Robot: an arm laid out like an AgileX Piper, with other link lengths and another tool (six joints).
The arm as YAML. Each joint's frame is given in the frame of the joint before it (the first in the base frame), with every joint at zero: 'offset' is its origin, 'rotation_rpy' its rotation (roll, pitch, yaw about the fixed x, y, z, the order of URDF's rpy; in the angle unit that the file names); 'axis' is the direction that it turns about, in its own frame. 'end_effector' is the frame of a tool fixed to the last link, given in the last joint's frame.
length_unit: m
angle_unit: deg
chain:
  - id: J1
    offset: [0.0, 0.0, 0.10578]
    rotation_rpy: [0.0, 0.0, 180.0]
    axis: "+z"
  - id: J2
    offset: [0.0, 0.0, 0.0]
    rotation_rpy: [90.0, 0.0, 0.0]
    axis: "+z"
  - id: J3
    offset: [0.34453, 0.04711, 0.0]
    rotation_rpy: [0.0, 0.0, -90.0]
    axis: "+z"
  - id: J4
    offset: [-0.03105, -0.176, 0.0]
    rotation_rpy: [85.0, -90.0, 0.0]
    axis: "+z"
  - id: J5
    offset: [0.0, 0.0, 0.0]
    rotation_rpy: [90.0, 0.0, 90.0]
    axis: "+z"
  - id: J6
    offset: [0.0, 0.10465, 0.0]
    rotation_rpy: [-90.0, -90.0, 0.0]
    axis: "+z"
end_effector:
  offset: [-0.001, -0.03, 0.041]
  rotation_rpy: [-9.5, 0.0, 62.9]
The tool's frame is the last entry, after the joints.
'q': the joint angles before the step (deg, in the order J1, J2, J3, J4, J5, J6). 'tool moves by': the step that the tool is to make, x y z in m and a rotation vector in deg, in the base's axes. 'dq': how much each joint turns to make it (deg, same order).
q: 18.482 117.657 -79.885 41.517 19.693 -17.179
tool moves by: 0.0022 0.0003 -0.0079 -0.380 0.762 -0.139
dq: 0.003 1.101 -0.073 -0.064 -0.260 0.045
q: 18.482 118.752 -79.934 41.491 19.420 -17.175
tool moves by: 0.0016 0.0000 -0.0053 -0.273 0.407 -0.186
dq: 0.001 0.723 0.006 -0.004 -0.343 0.001
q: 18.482 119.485 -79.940 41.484 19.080 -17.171
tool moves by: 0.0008 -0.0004 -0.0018 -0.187 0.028 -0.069
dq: -0.029 0.240 0.013 -0.075 -0.211 -0.043
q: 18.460 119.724 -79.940 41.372 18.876 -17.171
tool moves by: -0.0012 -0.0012 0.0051 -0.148 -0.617 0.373
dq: -0.077 -0.732 -0.003 -0.508 0.267 -0.025
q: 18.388 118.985 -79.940 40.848 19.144 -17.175
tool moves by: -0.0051 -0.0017 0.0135 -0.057 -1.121 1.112
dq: -0.083 -1.977 -0.010 -1.032 1.222 0.042
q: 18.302 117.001 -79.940 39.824 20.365 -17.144
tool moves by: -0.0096 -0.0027 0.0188 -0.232 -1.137 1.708
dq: -0.081 -2.916 -0.007 -1.992 2.274 0.628
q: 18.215 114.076 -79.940 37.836 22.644 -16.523
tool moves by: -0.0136 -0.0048 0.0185 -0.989 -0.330 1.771
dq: -0.056 -3.239 -0.015 -3.942 3.301 2.383
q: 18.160 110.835 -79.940 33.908 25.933 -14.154
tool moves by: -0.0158 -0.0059 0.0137 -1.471 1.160 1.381
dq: -0.021 -2.857 -0.017 -4.539 4.221 3.412
